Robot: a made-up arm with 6 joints.
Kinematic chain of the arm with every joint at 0, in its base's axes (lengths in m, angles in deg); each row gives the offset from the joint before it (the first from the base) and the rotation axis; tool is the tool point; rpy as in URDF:
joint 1: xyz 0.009 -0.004 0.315 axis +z
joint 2: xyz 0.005 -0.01 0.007 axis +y
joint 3: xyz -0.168 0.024 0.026 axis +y
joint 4: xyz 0.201 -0.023 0.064 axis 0.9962 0 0.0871
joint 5: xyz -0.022 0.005 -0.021 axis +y
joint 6: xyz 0.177 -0.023 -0.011 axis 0.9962 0 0.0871
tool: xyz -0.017 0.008 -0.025 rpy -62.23 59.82 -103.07
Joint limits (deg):
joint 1: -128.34..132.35
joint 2: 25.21..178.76
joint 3: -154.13..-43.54
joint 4: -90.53..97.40
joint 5: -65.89..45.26
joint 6: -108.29..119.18
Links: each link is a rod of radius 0.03 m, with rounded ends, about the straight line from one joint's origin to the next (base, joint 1, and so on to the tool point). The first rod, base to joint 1, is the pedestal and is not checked.
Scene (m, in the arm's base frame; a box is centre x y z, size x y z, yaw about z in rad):
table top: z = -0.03
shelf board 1: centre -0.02 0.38 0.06 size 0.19 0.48 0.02 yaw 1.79
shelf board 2: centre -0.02 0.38 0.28 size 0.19 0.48 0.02 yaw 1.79
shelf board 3: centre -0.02 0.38 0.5 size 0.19 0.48 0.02 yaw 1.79
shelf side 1: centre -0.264 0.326 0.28 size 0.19 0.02 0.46 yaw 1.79
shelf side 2: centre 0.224 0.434 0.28 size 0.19 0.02 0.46 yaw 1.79
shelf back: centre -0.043 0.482 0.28 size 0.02 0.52 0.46 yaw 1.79
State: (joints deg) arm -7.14 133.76 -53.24 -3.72 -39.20 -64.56
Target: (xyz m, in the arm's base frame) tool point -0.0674 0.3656 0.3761
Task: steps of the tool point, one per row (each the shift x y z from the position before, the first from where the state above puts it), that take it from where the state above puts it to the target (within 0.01 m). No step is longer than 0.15 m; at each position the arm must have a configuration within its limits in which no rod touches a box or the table.
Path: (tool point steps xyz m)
1: 0.0152 0.1081 0.0555
2: -0.0353 0.1023 0.0539
3: -0.0748 0.0729 0.0488
4: -0.0934 0.0294 0.0406
5: -0.0877 -0.0145 0.0303
6: -0.0625 -0.0470 0.0183
7: 0.0050 0.0541 0.0111
8: 0.0011 0.0476 0.0090
9: -0.0054 0.0398 0.0046
10: -0.0119 0.0305 -0.0019
11: -0.0162 0.0195 -0.0086
12: -0.0169 0.0073 -0.0142

